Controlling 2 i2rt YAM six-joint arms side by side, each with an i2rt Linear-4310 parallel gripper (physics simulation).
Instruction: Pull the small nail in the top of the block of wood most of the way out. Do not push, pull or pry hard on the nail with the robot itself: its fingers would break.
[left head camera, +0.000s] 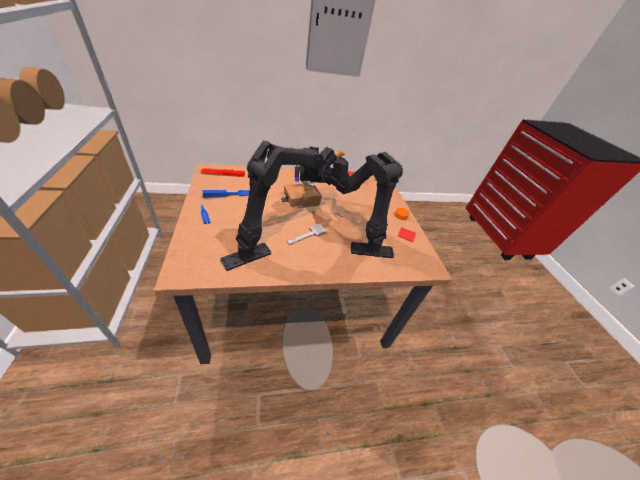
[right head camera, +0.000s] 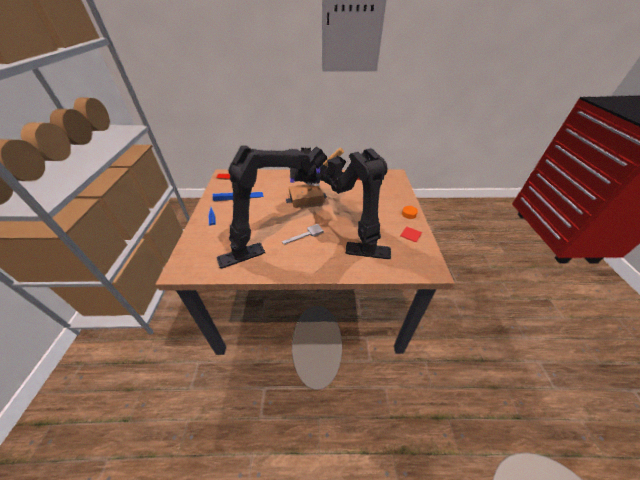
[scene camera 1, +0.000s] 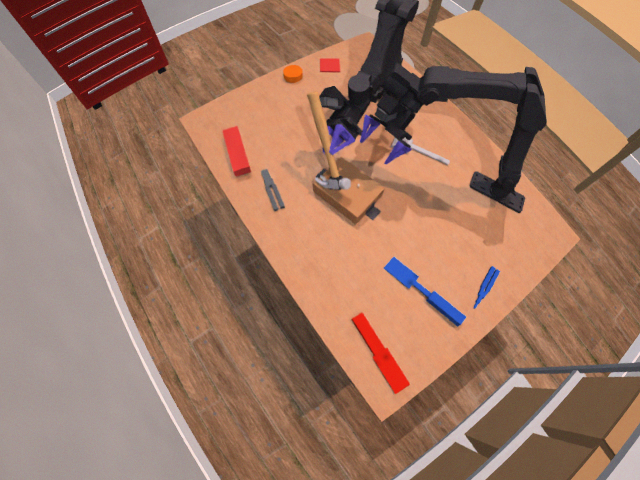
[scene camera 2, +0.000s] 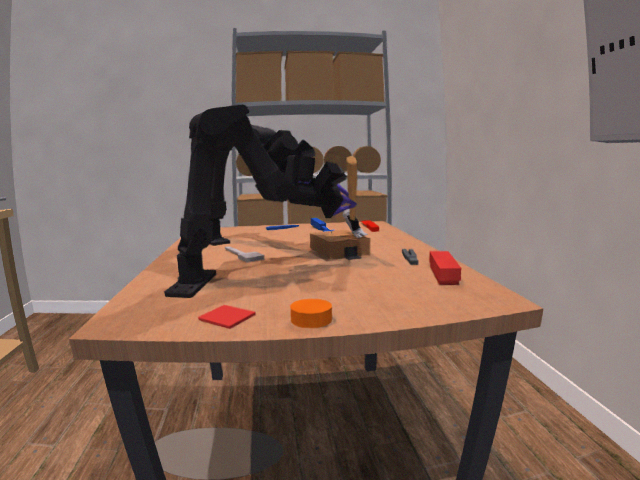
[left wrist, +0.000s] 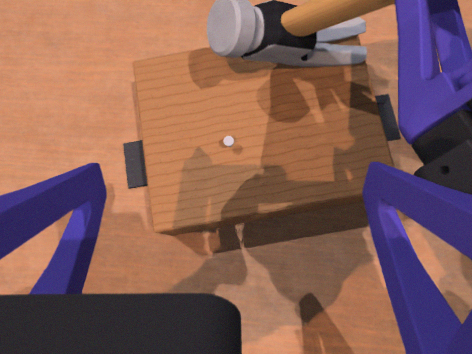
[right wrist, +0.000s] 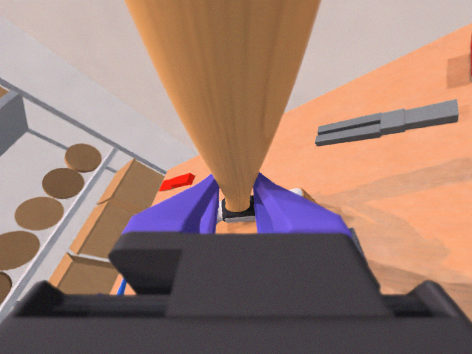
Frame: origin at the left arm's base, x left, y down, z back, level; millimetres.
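Where they show: left gripper, fingertip midpoint: (left head camera: 305, 177) (scene camera 1: 372, 152) (left wrist: 234, 177) (right wrist: 128, 311); right gripper, fingertip midpoint: (scene camera 1: 327, 153) (scene camera 2: 353, 201) (right wrist: 236, 177); left arm's base, origin of the base link: (left head camera: 246, 256) (right head camera: 241, 255) (scene camera 1: 497, 192) (scene camera 2: 213, 240); right arm's base, origin of the base link: (left head camera: 371, 250) (right head camera: 368, 251) (scene camera 2: 192, 284).
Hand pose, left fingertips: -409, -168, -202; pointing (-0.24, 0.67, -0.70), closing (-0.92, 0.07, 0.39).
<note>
Each offset is from my left fingertips to the centre of the thing, as dx, dy, dz.
The wooden block {-33, +137, -57} (left head camera: 302, 195) (scene camera 1: 356, 198) (scene camera 2: 325, 246) (left wrist: 200, 110) lies on the table between dark brackets. The small nail {-8, +107, -49} (scene camera 1: 358, 185) (left wrist: 228, 141) stands in its top, its pale round head showing. My right gripper (scene camera 1: 330, 150) (right wrist: 236, 177) is shut on the claw hammer's wooden handle and holds the hammer {-137, -2, -38} (scene camera 1: 320, 124) (scene camera 2: 352, 180) (left wrist: 230, 27) (right wrist: 230, 90) steeply upright. The hammer's head is at the block's far edge in the left wrist view, apart from the nail; whether it touches the block is unclear. My left gripper (scene camera 1: 375, 150) (left wrist: 234, 177) is open and empty above the block's near side.
Grey pliers {-246, +161, -157} (scene camera 1: 272, 190) and a red box {-420, +147, -95} (scene camera 1: 236, 150) lie beyond the hammer. A grey spatula-like tool {+116, +161, +208} (left head camera: 307, 235) lies between the arm bases. A blue tool {+298, +155, -234} (scene camera 1: 445, 308), a red tool {+255, +158, -442} (scene camera 1: 381, 353) and an orange disc {-448, +154, +317} (scene camera 1: 293, 73) lie farther out. My two grippers are close together.
</note>
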